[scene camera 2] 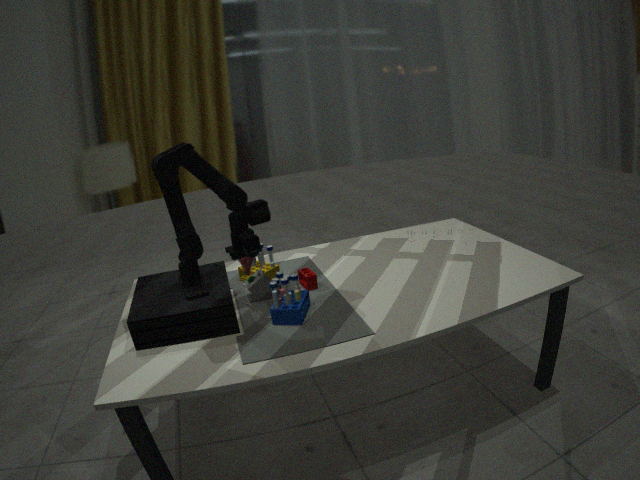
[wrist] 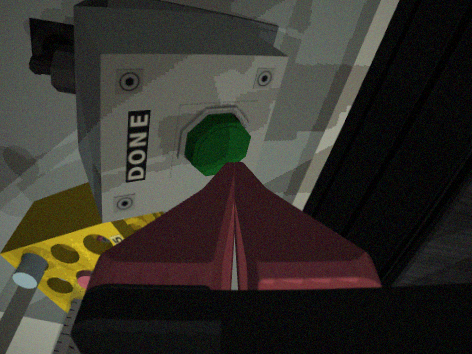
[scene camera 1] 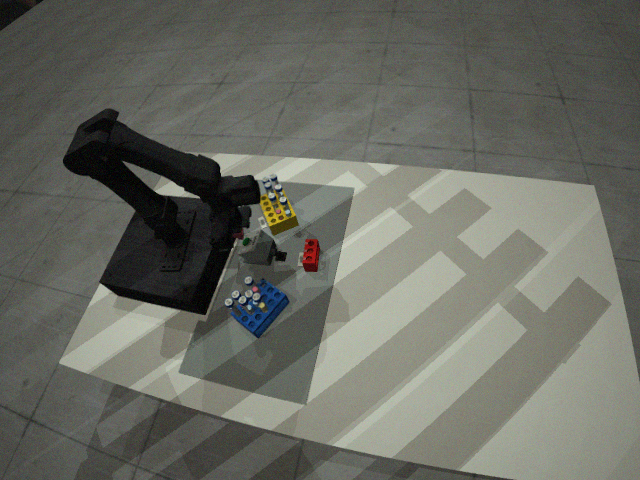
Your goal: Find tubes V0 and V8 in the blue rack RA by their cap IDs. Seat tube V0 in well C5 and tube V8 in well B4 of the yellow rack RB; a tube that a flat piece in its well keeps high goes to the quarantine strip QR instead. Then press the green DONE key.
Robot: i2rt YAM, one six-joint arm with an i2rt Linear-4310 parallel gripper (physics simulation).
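Places are measured from the arm's base along level axes (x left, y back, z up), in metres.
Pixels of known places: gripper, fingertip midpoint: (scene camera 2: 247, 275) (wrist: 234, 177) (scene camera 1: 242, 237); arm's base, link origin: (scene camera 2: 192, 284) (scene camera 1: 178, 240).
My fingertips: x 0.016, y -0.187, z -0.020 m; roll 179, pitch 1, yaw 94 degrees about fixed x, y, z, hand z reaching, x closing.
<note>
Ahead of a thing's pixels: the offset from my fingertips to its top centre. "*": to the spot under its first point.
My gripper (scene camera 1: 237, 234) (scene camera 2: 247, 272) (wrist: 234, 177) is shut and empty, pointing down. In the wrist view its tips overlap the lower edge of the green DONE key {dx -0.003, dy -0.008, dz -0.006 m} (scene camera 1: 246, 241) (scene camera 2: 250, 279) (wrist: 218, 142); whether they touch it is unclear. Tube V0 {dx +0.099, dy -0.118, dz +0.044 m} (scene camera 1: 282, 200) (wrist: 30, 272) stands upright in corner well C5 of the yellow rack RB {dx +0.135, dy -0.074, dz -0.031 m} (scene camera 1: 284, 225) (scene camera 2: 266, 271) (wrist: 60, 215). Tube V8 {* dx +0.111, dy -0.084, dz +0.043 m} (scene camera 1: 272, 196) stands in well B4, its lower part partly hidden by the gripper in the wrist view. The cap IDs are unreadable at this moment. The blue rack RA {dx -0.188, dy -0.065, dz -0.031 m} (scene camera 1: 268, 322) (scene camera 2: 286, 316) holds several white-capped tubes.
The grey DONE box {dx -0.007, dy -0.030, dz +0.003 m} (scene camera 1: 262, 250) (wrist: 175, 37) stands between the two racks. The red three-well strip {dx -0.029, dy -0.192, dz -0.031 m} (scene camera 1: 311, 260) (scene camera 2: 308, 279) stands beyond it. The black arm base (scene camera 1: 155, 289) (scene camera 2: 180, 330) is close behind the key. More capped tubes stand at the yellow rack's far end.
</note>
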